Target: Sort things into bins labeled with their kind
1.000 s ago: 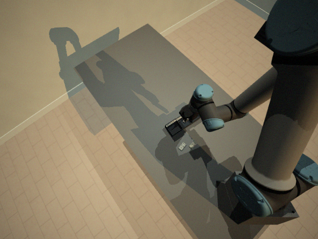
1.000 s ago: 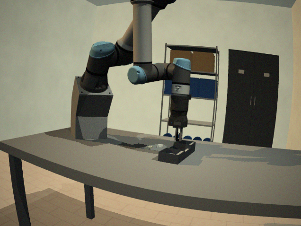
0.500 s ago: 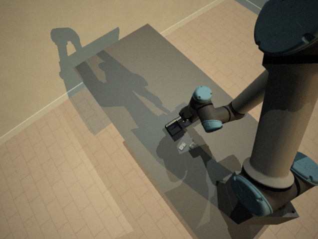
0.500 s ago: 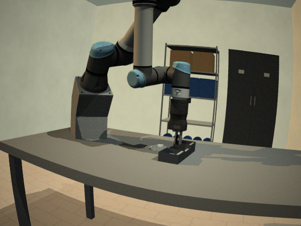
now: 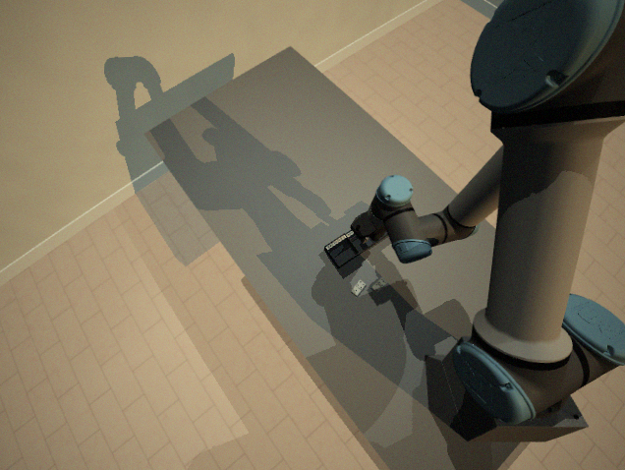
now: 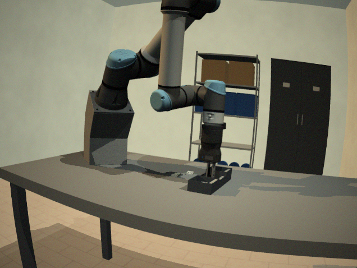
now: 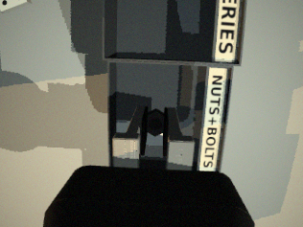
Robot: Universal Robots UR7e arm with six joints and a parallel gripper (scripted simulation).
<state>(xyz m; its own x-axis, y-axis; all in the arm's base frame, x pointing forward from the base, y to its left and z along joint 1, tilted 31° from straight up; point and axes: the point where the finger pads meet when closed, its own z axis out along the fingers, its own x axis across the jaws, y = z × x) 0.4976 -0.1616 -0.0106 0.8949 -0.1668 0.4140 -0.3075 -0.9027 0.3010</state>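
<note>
My hand is 20 mm above the dark hex nut. The rest, counted from my hand: pale hex nut 10 mm to the right, 30 mm below.
</note>
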